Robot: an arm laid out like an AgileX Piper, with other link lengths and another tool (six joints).
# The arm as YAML. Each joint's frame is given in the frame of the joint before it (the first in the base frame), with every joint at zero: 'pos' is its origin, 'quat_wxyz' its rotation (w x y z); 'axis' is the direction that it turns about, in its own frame. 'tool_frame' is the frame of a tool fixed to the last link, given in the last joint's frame.
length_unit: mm
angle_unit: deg
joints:
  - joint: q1
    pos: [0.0, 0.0, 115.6]
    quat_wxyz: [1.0, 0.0, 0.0, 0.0]
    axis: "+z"
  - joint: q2
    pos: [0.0, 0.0, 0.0]
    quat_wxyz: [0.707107, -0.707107, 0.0, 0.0]
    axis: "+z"
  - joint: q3
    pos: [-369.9, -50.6, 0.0]
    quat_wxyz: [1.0, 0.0, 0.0, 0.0]
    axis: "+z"
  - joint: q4
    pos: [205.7, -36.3, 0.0]
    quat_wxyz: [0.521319, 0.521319, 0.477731, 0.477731]
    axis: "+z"
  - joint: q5
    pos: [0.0, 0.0, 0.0]
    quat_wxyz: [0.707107, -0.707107, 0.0, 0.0]
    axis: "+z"
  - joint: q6
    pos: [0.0, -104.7, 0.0]
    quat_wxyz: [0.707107, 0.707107, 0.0, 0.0]
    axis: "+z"
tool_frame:
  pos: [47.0, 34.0, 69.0]
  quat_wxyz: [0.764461, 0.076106, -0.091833, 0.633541]
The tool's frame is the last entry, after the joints.
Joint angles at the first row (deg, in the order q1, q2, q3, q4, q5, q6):
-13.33 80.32 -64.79 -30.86 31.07 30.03
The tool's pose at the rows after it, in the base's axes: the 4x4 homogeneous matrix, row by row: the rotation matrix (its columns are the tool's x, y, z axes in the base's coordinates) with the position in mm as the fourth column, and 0 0 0 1 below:
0.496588, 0.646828, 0.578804, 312.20; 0.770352, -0.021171, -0.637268, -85.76; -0.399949, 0.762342, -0.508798, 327.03; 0, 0, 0, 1
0.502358, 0.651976, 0.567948, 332.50; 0.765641, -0.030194, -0.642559, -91.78; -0.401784, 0.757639, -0.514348, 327.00; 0, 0, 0, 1
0.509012, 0.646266, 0.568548, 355.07; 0.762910, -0.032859, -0.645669, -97.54; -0.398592, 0.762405, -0.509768, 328.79; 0, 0, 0, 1
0.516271, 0.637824, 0.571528, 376.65; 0.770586, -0.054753, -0.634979, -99.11; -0.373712, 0.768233, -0.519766, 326.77; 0, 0, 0, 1
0.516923, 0.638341, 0.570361, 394.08; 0.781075, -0.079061, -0.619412, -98.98; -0.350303, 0.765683, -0.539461, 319.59; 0, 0, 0, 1
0.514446, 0.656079, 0.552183, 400.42; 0.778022, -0.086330, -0.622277, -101.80; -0.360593, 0.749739, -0.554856, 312.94; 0, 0, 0, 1
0.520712, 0.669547, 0.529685, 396.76; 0.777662, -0.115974, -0.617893, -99.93; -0.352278, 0.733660, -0.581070, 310.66; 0, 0, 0, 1
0.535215, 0.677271, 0.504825, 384.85; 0.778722, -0.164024, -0.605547, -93.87; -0.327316, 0.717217, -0.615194, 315.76; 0, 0, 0, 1
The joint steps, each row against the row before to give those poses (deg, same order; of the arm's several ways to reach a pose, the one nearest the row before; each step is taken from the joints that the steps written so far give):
0.00 2.34 -2.94 0.00 0.45 0.00
0.00 3.41 -3.87 0.00 1.08 0.16
0.00 3.40 -4.27 0.10 0.52 0.00
0.00 3.22 -3.48 1.57 0.01 0.00
0.00 2.85 -2.24 1.83 -0.24 -0.16
0.00 1.67 -1.30 -0.01 1.12 -0.09
0.00 -0.02 -0.13 1.23 1.81 0.00
0.00 -1.49 0.00 2.63 3.12 -0.34

